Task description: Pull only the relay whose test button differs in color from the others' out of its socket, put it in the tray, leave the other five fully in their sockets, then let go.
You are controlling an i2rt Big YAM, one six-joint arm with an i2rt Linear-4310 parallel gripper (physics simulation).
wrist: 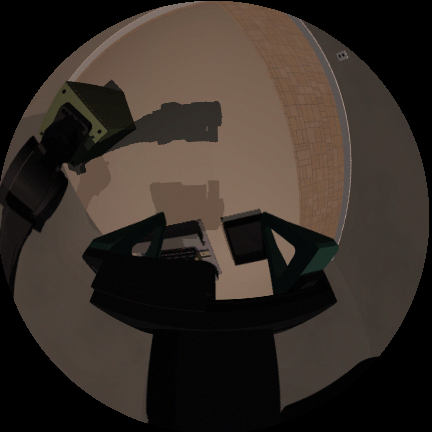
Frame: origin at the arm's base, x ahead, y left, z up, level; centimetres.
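Where they show: gripper, fingertip midpoint: (212,217); arm's base at its link origin: (67,132).
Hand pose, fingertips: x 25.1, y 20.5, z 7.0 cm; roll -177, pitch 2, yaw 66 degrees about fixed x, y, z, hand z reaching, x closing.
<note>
Each offset is from my fingertips to the top centre of the thing. "spot": to the spot under its first point. Level surfaces: height alone.
My gripper (212,217) is open, its two green fingers wide apart with nothing between them. A grey open housing @(spot: dz -21.3, dx +22.6, dy -12.2 cm) (210,247) shows low and left of centre, partly behind the left finger and the dark gripper body. Inside it is a dark row of small parts @(spot: dz -19.6, dx +19.8, dy -23.1 cm) (177,253) with reddish specks. The separate relays, their sockets and the test button colors cannot be told apart. The dark tray @(spot: dz -21.4, dx +15.5, dy +1.0 cm) (242,216) stands to the right of the housing, close beside the right finger in the view, and its dark inside shows no relay. The gripper is above both, apart from them.
The robot's base block (115,115) and dark arm link (35,185) are at the left. Shadows of the arm fall across the pale table top @(dz -21.6 cm) (240,145). A tan tiled strip (310,135) and a grey edge run along the right, with a wall socket (342,55) beyond.
</note>
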